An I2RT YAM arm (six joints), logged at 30 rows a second.
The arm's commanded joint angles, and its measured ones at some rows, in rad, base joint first. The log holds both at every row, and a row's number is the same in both.
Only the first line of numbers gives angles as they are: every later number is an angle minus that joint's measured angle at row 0.
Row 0, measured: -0.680, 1.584, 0.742, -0.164, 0.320, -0.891
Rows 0 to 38, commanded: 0.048, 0.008, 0.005, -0.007, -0.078, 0.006; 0.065, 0.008, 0.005, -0.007, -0.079, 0.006; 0.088, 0.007, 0.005, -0.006, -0.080, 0.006; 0.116, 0.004, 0.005, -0.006, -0.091, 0.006; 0.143, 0.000, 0.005, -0.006, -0.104, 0.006; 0.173, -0.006, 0.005, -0.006, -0.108, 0.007; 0.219, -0.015, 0.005, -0.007, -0.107, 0.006; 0.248, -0.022, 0.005, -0.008, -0.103, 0.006; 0.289, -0.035, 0.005, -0.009, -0.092, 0.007; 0.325, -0.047, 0.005, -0.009, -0.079, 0.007; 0.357, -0.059, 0.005, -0.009, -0.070, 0.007; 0.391, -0.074, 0.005, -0.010, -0.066, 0.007; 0.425, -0.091, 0.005, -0.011, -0.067, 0.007; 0.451, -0.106, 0.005, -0.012, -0.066, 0.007; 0.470, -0.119, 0.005, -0.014, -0.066, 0.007; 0.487, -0.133, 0.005, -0.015, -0.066, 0.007; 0.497, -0.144, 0.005, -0.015, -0.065, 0.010; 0.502, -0.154, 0.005, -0.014, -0.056, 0.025; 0.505, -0.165, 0.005, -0.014, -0.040, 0.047; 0.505, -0.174, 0.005, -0.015, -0.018, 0.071; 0.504, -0.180, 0.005, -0.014, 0.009, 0.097; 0.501, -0.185, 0.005, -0.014, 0.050, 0.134; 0.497, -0.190, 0.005, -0.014, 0.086, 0.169; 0.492, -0.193, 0.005, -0.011, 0.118, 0.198; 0.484, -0.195, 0.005, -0.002, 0.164, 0.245; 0.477, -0.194, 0.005, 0.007, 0.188, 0.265; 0.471, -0.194, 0.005, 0.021, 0.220, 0.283; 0.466, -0.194, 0.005, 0.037, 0.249, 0.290; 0.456, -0.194, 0.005, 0.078, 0.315, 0.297; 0.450, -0.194, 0.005, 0.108, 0.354, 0.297; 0.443, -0.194, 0.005, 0.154, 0.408, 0.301; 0.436, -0.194, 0.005, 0.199, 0.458, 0.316; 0.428, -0.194, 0.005, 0.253, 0.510, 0.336; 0.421, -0.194, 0.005, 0.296, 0.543, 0.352; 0.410, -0.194, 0.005, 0.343, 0.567, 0.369; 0.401, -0.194, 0.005, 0.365, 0.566, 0.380; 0.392, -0.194, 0.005, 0.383, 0.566, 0.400; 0.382, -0.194, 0.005, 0.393, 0.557, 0.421; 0.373, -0.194, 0.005, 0.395, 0.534, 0.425
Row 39, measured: 0.400, -0.180, -0.001, 0.380, 0.471, 0.340
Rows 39 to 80, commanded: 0.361, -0.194, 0.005, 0.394, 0.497, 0.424; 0.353, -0.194, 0.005, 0.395, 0.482, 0.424; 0.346, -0.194, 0.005, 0.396, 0.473, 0.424; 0.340, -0.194, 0.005, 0.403, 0.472, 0.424; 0.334, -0.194, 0.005, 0.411, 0.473, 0.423; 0.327, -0.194, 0.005, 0.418, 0.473, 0.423; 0.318, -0.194, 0.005, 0.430, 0.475, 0.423; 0.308, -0.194, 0.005, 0.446, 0.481, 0.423; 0.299, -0.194, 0.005, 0.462, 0.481, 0.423; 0.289, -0.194, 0.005, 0.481, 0.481, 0.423; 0.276, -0.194, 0.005, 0.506, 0.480, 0.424; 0.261, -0.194, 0.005, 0.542, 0.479, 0.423; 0.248, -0.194, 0.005, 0.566, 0.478, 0.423; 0.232, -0.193, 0.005, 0.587, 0.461, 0.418; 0.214, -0.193, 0.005, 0.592, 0.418, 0.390; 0.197, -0.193, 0.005, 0.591, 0.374, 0.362; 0.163, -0.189, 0.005, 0.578, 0.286, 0.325; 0.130, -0.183, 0.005, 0.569, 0.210, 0.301; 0.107, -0.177, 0.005, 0.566, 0.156, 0.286; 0.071, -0.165, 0.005, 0.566, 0.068, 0.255; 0.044, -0.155, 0.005, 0.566, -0.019, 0.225; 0.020, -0.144, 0.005, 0.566, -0.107, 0.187; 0.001, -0.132, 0.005, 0.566, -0.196, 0.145; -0.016, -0.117, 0.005, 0.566, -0.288, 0.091; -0.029, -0.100, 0.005, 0.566, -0.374, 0.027; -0.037, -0.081, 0.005, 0.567, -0.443, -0.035; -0.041, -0.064, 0.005, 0.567, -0.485, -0.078; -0.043, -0.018, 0.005, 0.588, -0.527, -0.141; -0.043, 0.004, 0.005, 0.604, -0.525, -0.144; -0.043, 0.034, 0.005, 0.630, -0.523, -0.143; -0.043, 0.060, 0.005, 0.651, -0.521, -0.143; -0.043, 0.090, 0.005, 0.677, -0.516, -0.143; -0.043, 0.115, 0.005, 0.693, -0.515, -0.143; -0.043, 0.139, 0.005, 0.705, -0.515, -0.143; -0.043, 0.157, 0.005, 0.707, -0.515, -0.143; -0.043, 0.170, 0.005, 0.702, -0.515, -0.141; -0.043, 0.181, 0.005, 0.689, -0.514, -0.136; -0.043, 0.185, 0.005, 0.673, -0.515, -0.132; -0.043, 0.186, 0.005, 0.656, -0.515, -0.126; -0.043, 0.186, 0.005, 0.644, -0.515, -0.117; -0.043, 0.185, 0.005, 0.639, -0.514, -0.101; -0.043, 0.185, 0.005, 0.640, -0.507, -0.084
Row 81, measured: -0.042, 0.189, -0.001, 0.640, -0.486, -0.122
